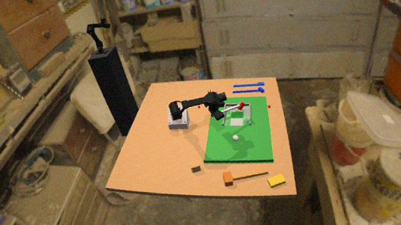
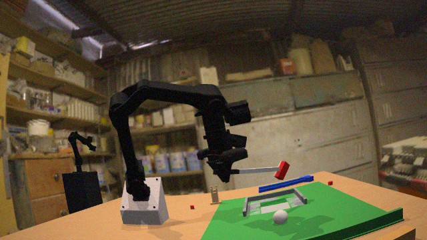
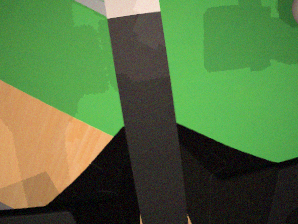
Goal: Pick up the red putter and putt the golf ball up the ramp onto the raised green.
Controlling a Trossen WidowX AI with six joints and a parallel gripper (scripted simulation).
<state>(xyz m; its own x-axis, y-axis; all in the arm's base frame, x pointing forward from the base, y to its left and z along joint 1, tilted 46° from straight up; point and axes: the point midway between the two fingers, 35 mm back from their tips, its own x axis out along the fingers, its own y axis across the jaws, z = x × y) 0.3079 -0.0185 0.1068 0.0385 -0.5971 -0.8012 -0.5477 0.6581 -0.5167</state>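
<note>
Right now the red putter is 100 mm ahead of my gripper tip, 70 mm to the left of it and 10 mm above it. Also, from my gripper tip: white golf ball: 140 mm ahead, 110 mm to the right, 120 mm below; then green mat: 170 mm ahead, 40 mm to the left, 140 mm below; then small wooden stand: 80 mm behind, 400 mm to the left, 100 mm below.
</note>
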